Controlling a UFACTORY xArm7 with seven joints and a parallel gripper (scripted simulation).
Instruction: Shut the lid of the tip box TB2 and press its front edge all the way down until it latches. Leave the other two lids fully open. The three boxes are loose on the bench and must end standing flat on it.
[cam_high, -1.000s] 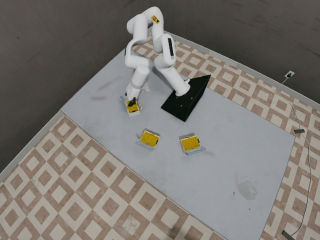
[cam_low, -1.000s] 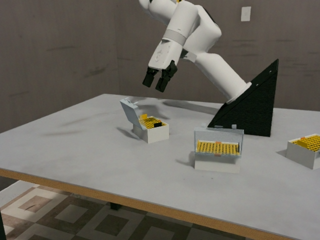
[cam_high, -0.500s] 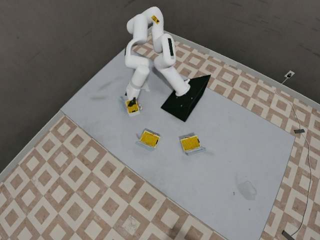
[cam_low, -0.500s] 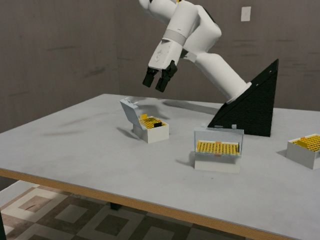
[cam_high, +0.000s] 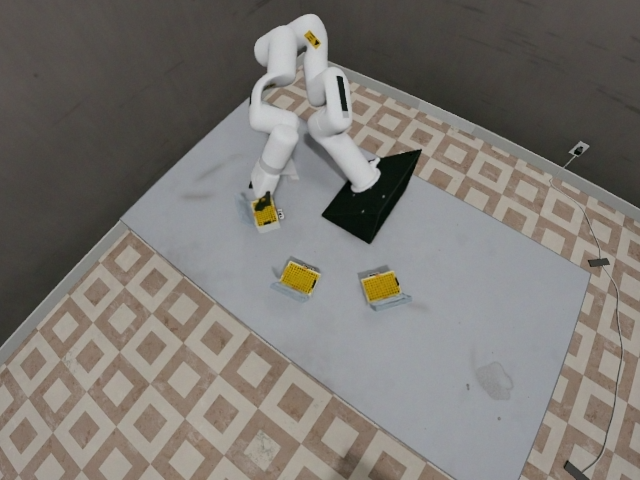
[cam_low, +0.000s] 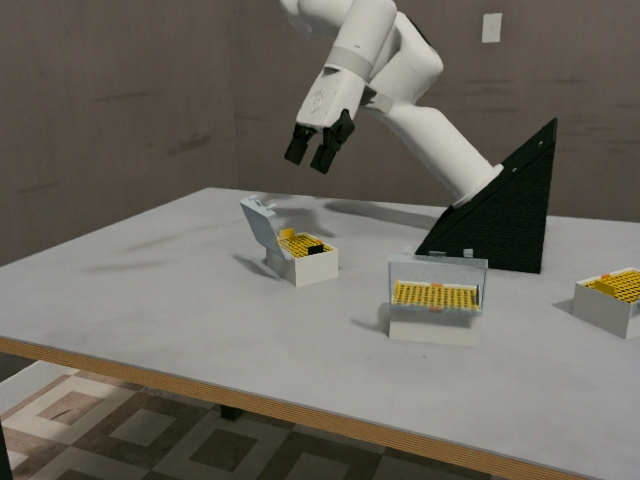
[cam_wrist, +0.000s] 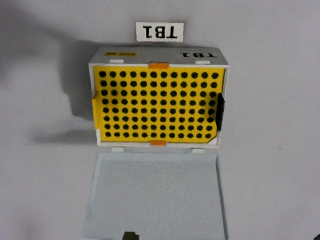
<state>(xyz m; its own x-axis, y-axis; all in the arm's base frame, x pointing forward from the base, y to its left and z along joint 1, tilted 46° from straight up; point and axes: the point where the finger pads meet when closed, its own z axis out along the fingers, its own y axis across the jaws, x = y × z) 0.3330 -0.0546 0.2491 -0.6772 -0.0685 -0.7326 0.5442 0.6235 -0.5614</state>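
My hand is 30 mm short of the lid, 60 mm to the left of it and 110 mm above it. The rest, counted from my hand: white label tag: 70 mm behind, 210 mm below; tip box: 10 mm behind, 30 mm to the right, 150 mm below.
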